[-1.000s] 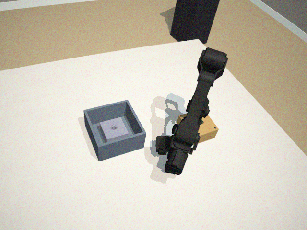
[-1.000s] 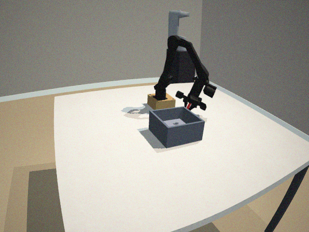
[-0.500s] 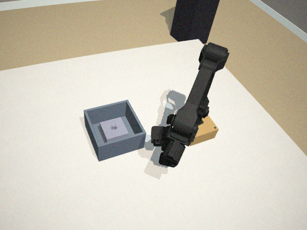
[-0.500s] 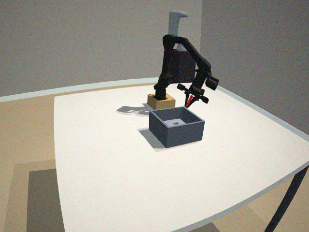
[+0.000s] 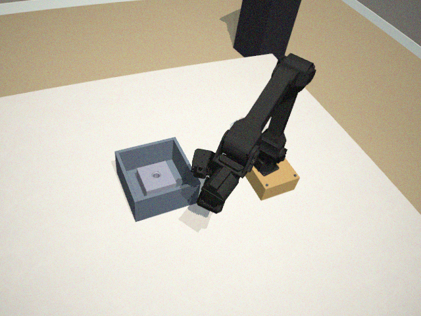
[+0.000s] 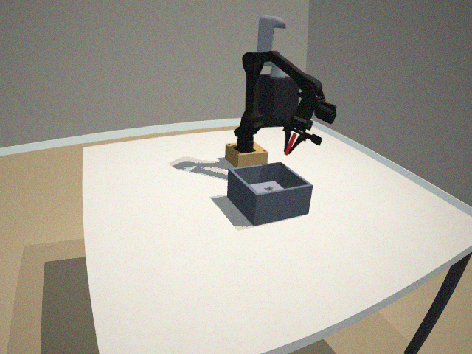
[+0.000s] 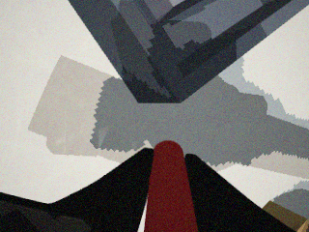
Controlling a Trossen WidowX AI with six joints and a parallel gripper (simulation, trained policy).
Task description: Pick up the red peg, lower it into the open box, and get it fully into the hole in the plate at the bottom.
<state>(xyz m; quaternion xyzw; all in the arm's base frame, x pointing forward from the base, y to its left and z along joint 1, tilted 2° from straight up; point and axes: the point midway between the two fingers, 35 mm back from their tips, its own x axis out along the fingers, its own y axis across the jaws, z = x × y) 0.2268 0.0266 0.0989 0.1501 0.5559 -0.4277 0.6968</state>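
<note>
Right now the grey-blue box is 9 cm ahead of my gripper tip, 14 cm to the right of it and 10 cm below it. Round my gripper tip: red peg: 1 cm to the left, 3 cm above.
</note>
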